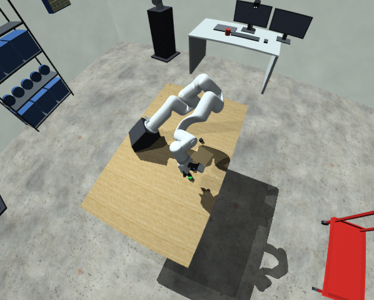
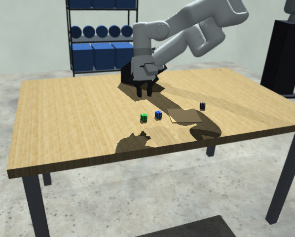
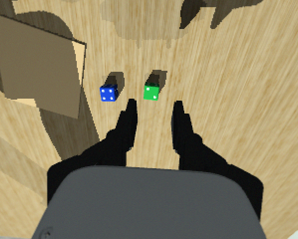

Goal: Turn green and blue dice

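Right now my hand is 12 cm above the green die. Round my hand: black die (32 cm to the left, 12 cm below, 11 cm behind); tan mat (20 cm to the left, 13 cm below, 3 cm behind); blue die (12 cm below, 7 cm to the left, 3 cm behind).
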